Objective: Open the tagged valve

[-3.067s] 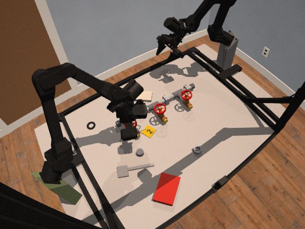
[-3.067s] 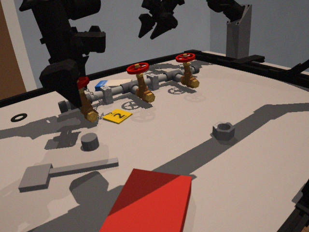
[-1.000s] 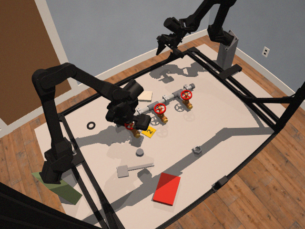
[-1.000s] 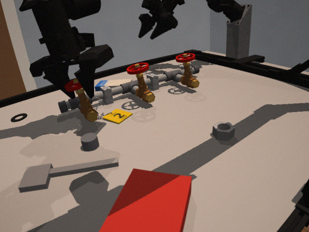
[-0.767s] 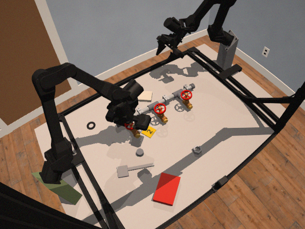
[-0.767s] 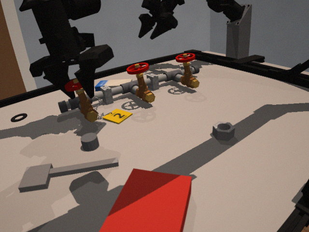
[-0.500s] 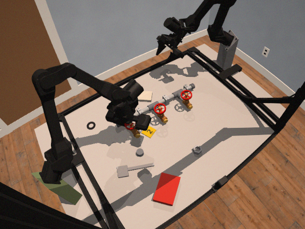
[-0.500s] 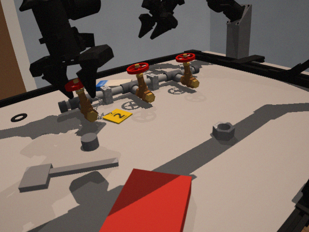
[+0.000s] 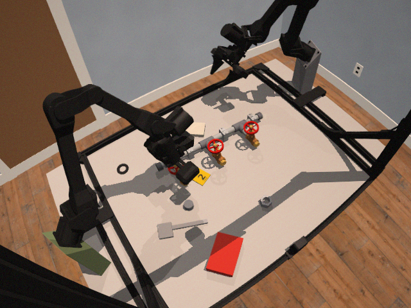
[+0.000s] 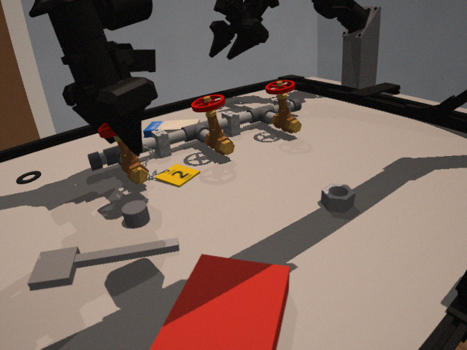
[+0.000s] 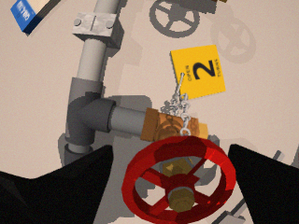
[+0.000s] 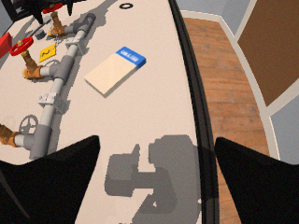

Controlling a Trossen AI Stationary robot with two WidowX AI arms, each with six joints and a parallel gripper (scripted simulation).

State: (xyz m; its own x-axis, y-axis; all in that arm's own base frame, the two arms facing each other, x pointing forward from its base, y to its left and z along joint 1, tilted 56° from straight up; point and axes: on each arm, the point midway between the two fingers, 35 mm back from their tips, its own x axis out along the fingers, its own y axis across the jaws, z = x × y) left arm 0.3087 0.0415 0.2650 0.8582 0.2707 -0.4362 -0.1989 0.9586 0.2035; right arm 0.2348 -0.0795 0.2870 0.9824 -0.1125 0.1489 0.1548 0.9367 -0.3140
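The yellow tag marked 2 is 90 mm below my left hand, 60 mm to the right of it and 30 mm behind it. From my left hand the other things lie so: red block (290 mm behind, 80 mm to the left, 80 mm below); then grey hammer-shaped block (120 mm to the left, 120 mm behind, 90 mm below); then hex nut (260 mm behind, 140 mm to the right, 90 mm below).
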